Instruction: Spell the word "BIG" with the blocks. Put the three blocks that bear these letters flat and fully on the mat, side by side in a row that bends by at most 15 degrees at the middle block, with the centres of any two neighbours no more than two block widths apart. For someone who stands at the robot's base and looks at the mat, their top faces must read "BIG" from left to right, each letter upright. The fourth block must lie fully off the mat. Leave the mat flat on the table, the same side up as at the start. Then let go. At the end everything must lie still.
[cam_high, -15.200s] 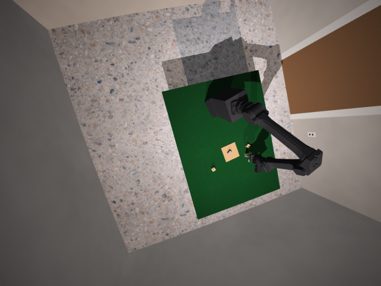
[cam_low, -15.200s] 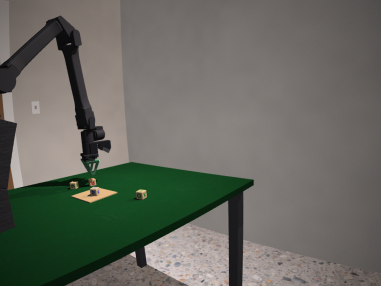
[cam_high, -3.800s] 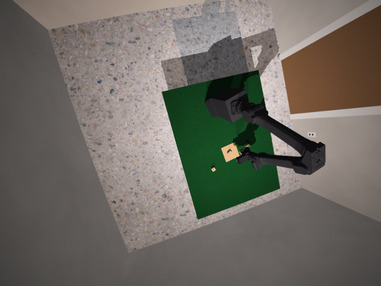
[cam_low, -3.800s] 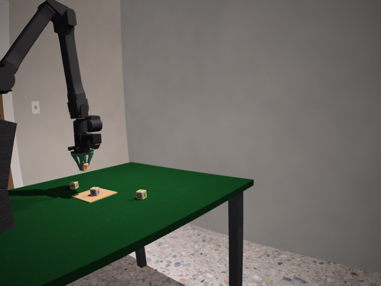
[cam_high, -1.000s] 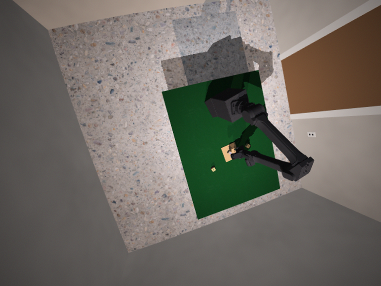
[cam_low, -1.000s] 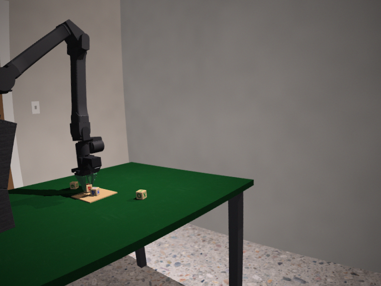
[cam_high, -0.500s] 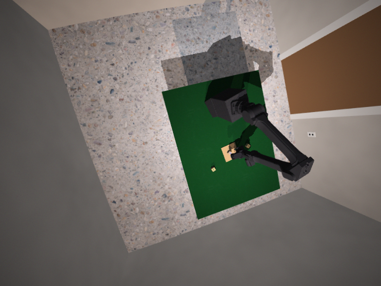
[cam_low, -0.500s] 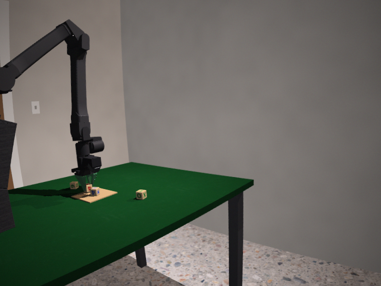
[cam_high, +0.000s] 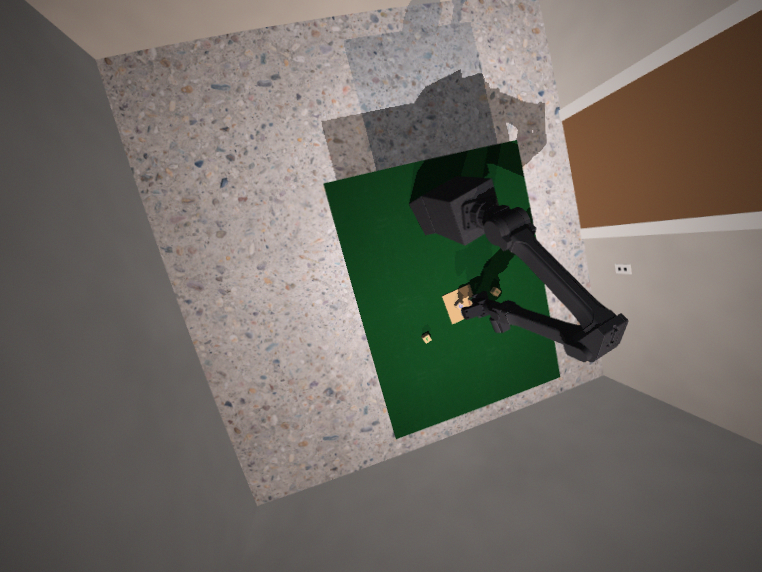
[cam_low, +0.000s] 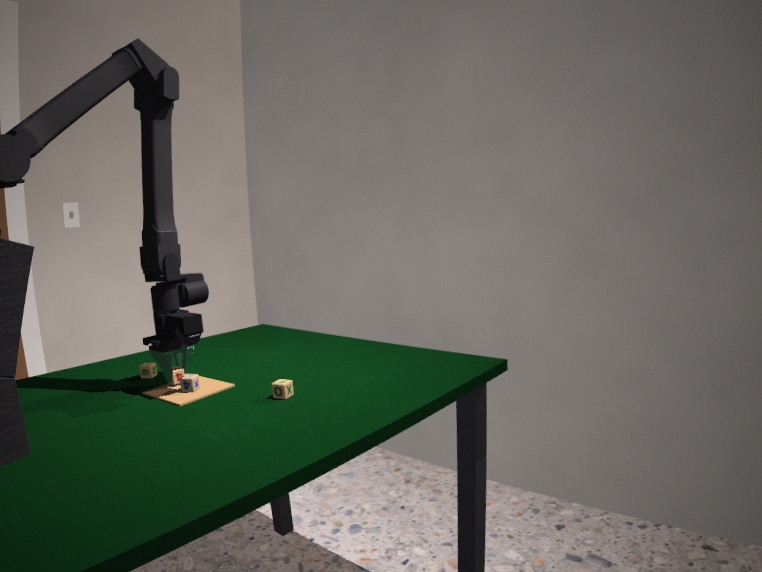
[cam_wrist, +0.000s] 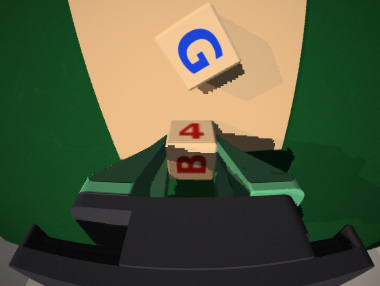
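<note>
Now: hand right at the B block. The rest, counted from my hand: I block 12 cm to the left, 1 cm below, 1 cm behind; tan mat 5 cm to the right, 2 cm below.
</note>
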